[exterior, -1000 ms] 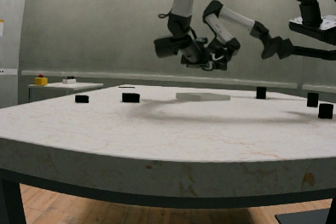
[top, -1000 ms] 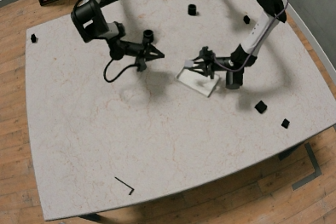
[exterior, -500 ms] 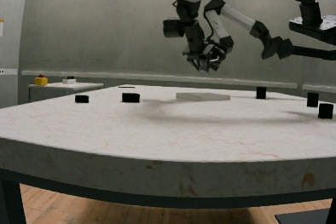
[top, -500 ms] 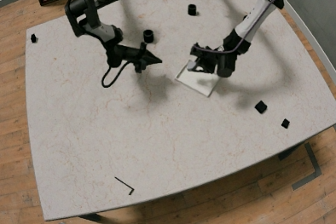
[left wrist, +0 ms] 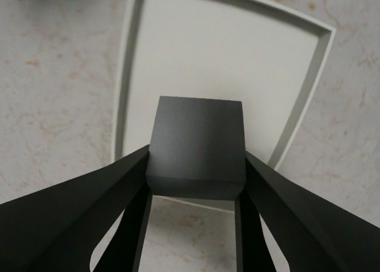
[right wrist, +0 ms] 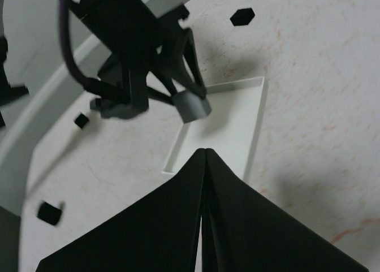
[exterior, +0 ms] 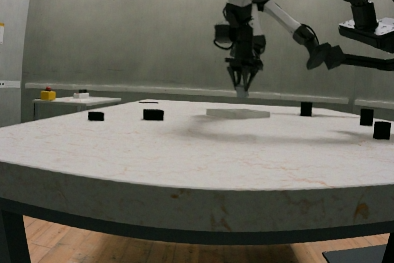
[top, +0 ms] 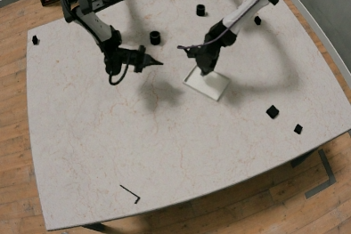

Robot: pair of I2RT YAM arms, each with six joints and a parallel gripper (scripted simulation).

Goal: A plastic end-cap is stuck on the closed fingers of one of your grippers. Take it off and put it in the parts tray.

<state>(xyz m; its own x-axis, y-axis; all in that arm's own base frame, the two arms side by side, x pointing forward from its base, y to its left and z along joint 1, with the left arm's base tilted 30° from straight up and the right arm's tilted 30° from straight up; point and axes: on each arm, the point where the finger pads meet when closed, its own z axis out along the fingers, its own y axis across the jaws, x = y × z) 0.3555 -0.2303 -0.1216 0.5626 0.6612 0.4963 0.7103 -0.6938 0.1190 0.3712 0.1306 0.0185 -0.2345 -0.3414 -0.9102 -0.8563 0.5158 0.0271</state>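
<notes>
Now: left hand 10 mm to the left of the grey end-cap and 10 mm above it. The rest, counted from my left hand: black L-shaped mark (440 mm ahead, 350 mm to the right, 80 mm below); white parts tray (10 mm to the left, 80 mm below).
</notes>
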